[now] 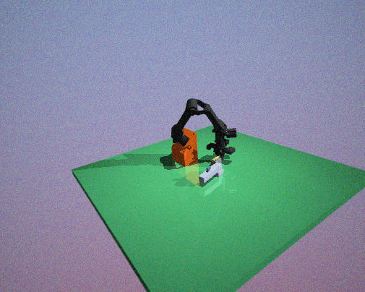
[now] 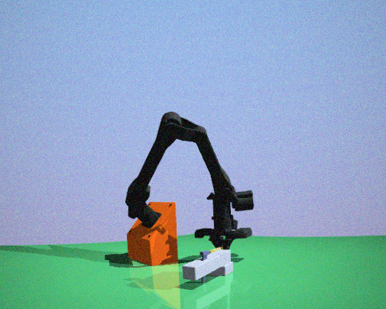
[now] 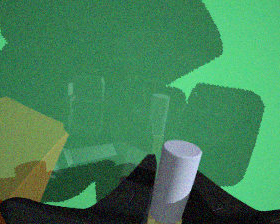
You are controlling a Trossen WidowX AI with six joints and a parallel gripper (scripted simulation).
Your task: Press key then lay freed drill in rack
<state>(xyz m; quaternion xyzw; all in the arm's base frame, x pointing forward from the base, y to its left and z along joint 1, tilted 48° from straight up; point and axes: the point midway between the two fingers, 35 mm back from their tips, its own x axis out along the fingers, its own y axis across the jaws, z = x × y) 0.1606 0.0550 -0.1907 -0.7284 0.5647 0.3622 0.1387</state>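
Now: gripper tip 10 mm short of the drill, 40 mm to the left of it and 30 mm below it. Also, from my gripper tip: pale grey block (150 mm ahead, 180 mm to the right, 30 mm above); then slim blue-grey key (160 mm ahead, 200 mm to the right, 40 mm above).
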